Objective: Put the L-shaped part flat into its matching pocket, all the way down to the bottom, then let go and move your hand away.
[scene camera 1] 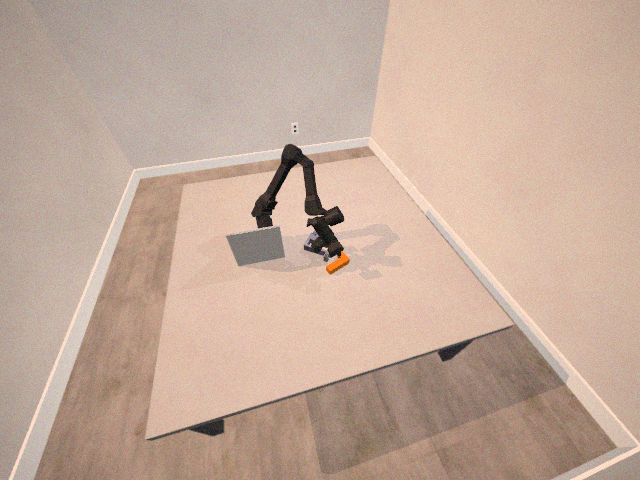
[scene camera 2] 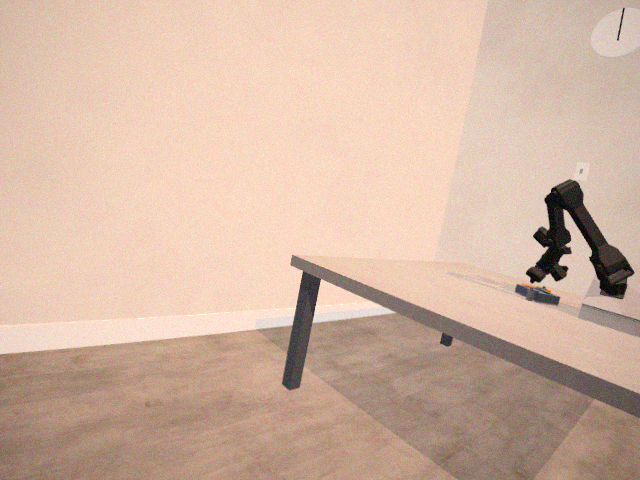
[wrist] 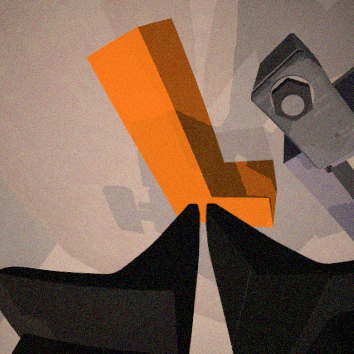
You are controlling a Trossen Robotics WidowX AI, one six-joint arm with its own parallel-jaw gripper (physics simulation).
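Places are measured from the arm's base along level axes (x up, y ahead, z left), in millimetres.
Pixels of known places: gripper, fingertip midpoint: [scene camera 1: 340, 255] [scene camera 2: 531, 282] [wrist: 201, 212]; arm's base, link origin: [scene camera 1: 265, 229] [scene camera 2: 613, 289].
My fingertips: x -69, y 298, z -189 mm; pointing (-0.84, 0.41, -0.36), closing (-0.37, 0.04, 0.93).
Observation:
Ahead of a thing's pixels: the offset from my fingertips to its top centre. "spot": to the spot under its first point. Level surfaces: height alone.
The orange L-shaped part {dx -17, dy -21, dz -10 mm} [scene camera 1: 337, 264] [wrist: 155, 120] lies flat on the table, outside the pocket tray, its long arm pointing away from the fingers in the wrist view. In scene camera 2, bits of orange show behind the tray. The dark grey-violet tray {dx +1, dy -57, dz +107 mm} [scene camera 1: 315, 251] [scene camera 2: 549, 298] stands beside the part, nearer the arm's base; its pocket cannot be made out. My gripper [scene camera 1: 339, 253] [scene camera 2: 532, 281] [wrist: 201, 212] is shut with a very narrow gap. Its fingertips are over the corner of the part, and the orange top shows beyond and between them. Nothing is held between them.
A grey block with a round, hex-edged recess {spot: dx -6, dy -51, dz +35 mm} [wrist: 320, 120] stands at the tray's side, right of the part in the wrist view. A grey panel [scene camera 1: 256, 248] stands in front of the arm's base. The table {dx -47 mm} [scene camera 1: 289, 351] [scene camera 2: 372, 273] carries all of this.

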